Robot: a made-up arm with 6 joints. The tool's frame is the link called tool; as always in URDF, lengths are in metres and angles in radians.
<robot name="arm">
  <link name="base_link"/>
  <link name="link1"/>
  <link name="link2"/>
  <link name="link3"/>
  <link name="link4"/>
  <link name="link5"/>
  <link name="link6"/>
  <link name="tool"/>
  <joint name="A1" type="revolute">
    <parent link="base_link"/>
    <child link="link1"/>
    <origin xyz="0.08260 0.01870 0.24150"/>
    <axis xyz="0 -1 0"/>
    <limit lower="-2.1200" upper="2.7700"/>
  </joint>
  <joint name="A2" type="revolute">
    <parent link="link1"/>
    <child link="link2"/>
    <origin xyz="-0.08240 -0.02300 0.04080"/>
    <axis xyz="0 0 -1"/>
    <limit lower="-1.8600" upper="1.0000"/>
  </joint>
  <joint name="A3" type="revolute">
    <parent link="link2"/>
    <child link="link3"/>
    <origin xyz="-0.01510 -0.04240 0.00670"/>
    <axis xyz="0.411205 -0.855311 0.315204"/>
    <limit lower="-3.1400" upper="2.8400"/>
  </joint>
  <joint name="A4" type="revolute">
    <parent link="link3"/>
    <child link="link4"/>
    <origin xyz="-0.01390 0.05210 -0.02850"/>
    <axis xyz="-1 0 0"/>
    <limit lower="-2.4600" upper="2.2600"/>
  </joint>
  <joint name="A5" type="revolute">
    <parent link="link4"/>
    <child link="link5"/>
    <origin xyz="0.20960 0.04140 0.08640"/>
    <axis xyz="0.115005 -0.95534 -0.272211"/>
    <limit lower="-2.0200" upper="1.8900"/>
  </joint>
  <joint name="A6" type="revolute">
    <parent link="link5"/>
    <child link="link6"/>
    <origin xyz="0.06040 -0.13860 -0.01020"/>
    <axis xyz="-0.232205 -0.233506 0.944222"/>
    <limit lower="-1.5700" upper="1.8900"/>
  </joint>
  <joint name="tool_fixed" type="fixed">
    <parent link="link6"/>
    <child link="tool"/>
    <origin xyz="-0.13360 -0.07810 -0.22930" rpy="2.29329 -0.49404 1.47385"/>
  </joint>
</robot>
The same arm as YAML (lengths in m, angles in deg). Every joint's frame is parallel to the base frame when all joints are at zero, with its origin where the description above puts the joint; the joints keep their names.
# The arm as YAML. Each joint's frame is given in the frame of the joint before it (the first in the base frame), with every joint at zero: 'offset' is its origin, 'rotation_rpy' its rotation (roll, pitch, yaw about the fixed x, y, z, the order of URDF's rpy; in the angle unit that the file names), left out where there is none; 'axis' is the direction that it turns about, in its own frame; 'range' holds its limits. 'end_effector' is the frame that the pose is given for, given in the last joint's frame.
length_unit: m
angle_unit: deg
chain:
  - id: A1
    offset: [0.0826, 0.0187, 0.2415]
    axis: [0.0, -1.0, 0.0]
    range: [-121.47, 158.71]
  - id: A2
    offset: [-0.0824, -0.023, 0.0408]
    axis: [0.0, 0.0, -1.0]
    range: [-106.57, 57.3]
  - id: A3
    offset: [-0.0151, -0.0424, 0.0067]
    axis: [0.411205, -0.855311, 0.315204]
    range: [-179.91, 162.72]
  - id: A4
    offset: [-0.0139, 0.0521, -0.0285]
    axis: [-1.0, 0.0, 0.0]
    range: [-140.95, 129.49]
  - id: A5
    offset: [0.2096, 0.0414, 0.0864]
    axis: [0.115005, -0.95534, -0.272211]
    range: [-115.74, 108.29]
  - id: A6
    offset: [0.0604, -0.1386, -0.0102]
    axis: [-0.232205, -0.233506, 0.944222]
    range: [-89.95, 108.29]
end_effector:
  offset: [-0.1336, -0.0781, -0.2293]
  rotation_rpy: [131.4, -28.31, 84.45]

